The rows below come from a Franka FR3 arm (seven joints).
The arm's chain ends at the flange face. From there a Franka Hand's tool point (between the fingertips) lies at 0.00 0.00 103.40 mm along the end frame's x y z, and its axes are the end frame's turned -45 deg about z.
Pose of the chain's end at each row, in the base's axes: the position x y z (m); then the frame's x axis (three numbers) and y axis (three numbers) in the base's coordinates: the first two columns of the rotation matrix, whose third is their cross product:
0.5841 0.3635 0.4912 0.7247 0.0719 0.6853 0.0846 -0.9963 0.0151
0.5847 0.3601 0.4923 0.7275 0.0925 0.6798 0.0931 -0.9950 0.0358
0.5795 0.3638 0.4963 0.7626 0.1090 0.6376 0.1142 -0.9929 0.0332
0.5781 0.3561 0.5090 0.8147 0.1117 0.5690 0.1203 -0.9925 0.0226
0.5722 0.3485 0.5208 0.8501 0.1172 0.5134 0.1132 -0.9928 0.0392
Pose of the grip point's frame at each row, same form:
0.6548 0.3684 0.4159 0.4526 0.7553 0.4739 0.5723 -0.6536 0.4953
0.6550 0.3640 0.4166 0.4486 0.7690 0.4554 0.5803 -0.6382 0.5060
0.6453 0.3687 0.4167 0.4585 0.7792 0.4274 0.6200 -0.6250 0.4743
0.6368 0.3613 0.4240 0.4910 0.7808 0.3864 0.6611 -0.6228 0.4183
0.6254 0.3511 0.4322 0.5211 0.7849 0.3353 0.6812 -0.6191 0.3907

